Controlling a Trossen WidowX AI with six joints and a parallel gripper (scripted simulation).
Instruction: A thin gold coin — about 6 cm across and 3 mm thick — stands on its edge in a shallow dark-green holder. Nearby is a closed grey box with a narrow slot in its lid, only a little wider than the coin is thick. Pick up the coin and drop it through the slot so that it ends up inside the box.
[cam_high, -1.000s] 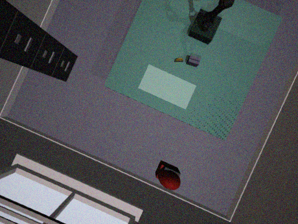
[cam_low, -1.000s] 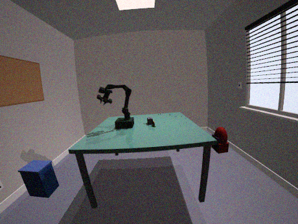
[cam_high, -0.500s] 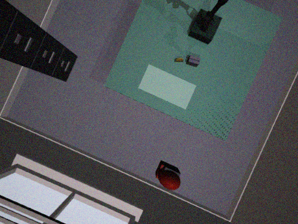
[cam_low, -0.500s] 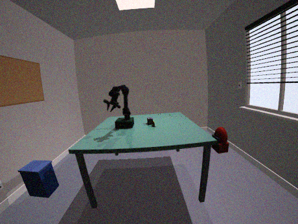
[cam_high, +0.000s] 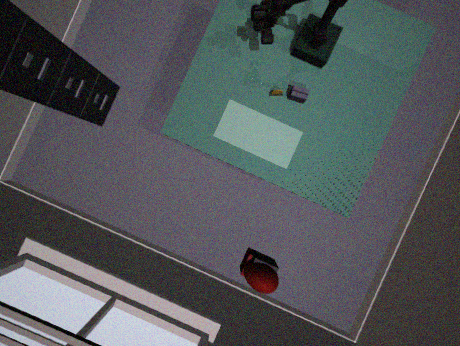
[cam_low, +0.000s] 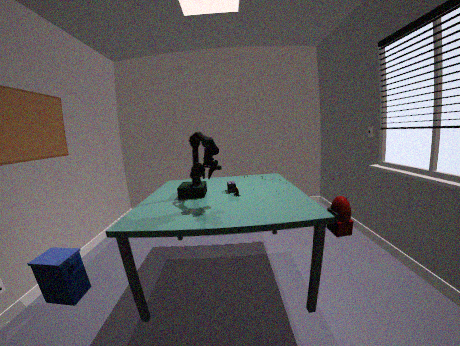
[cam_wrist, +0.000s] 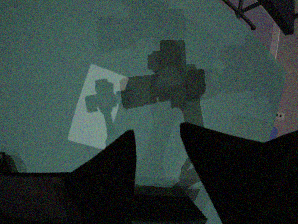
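My gripper tip is 23 cm to the right of the gold coin, 20 cm short of it and 16 cm above it.
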